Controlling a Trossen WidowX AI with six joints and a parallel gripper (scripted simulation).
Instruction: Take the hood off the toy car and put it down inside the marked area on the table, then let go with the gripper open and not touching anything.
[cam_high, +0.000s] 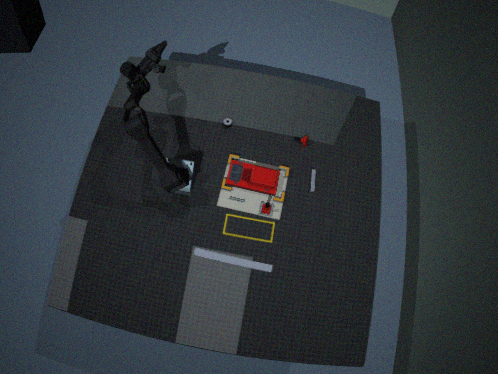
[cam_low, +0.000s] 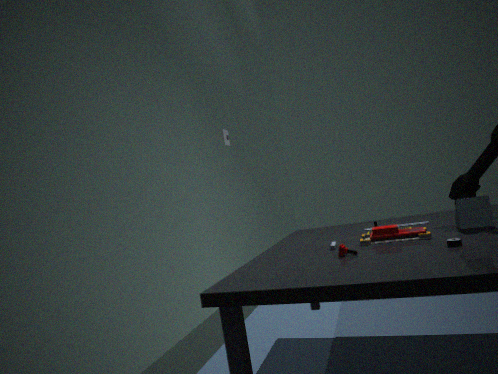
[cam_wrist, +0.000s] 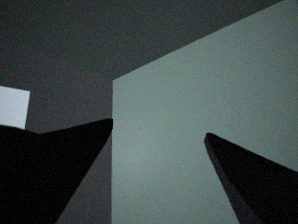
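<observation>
My gripper tip is 47 cm short of the red hood, 42 cm to the left of it and 30 cm above it. Round my gripper tip: long pale strip (76 cm to the right, 38 cm ahead, 34 cm below); grey ring (33 cm below, 30 cm ahead, 16 cm to the right).
</observation>
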